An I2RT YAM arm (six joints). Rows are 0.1 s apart.
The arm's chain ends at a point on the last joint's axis. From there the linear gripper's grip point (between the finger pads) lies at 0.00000 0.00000 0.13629 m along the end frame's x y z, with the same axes.
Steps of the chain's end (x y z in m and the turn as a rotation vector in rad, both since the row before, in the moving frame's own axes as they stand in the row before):
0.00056 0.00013 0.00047 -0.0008 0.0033 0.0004
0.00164 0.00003 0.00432 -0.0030 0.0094 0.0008
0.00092 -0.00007 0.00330 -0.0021 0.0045 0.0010
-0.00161 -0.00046 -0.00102 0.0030 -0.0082 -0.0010
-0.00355 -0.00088 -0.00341 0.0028 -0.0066 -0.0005
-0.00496 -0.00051 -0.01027 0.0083 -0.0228 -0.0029
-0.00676 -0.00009 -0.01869 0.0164 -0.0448 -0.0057
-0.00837 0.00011 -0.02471 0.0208 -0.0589 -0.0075
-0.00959 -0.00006 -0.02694 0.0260 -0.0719 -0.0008
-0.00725 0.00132 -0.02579 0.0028 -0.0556 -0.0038
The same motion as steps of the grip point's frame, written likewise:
0.00101 0.00024 0.00047 -0.0008 0.0033 0.0004
0.00292 0.00044 0.00431 -0.0030 0.0094 0.0008
0.00153 0.00022 0.00330 -0.0021 0.0045 0.0010
-0.00273 -0.00087 -0.00103 0.0030 -0.0082 -0.0010
-0.00445 -0.00126 -0.00341 0.0028 -0.0066 -0.0005
-0.00807 -0.00164 -0.01031 0.0083 -0.0228 -0.0029
-0.01287 -0.00231 -0.01885 0.0164 -0.0448 -0.0057
-0.01640 -0.00269 -0.02498 0.0208 -0.0589 -0.0075
-0.01938 -0.00360 -0.02734 0.0260 -0.0719 -0.0008
-0.01482 0.00095 -0.02600 0.0028 -0.0556 -0.0038

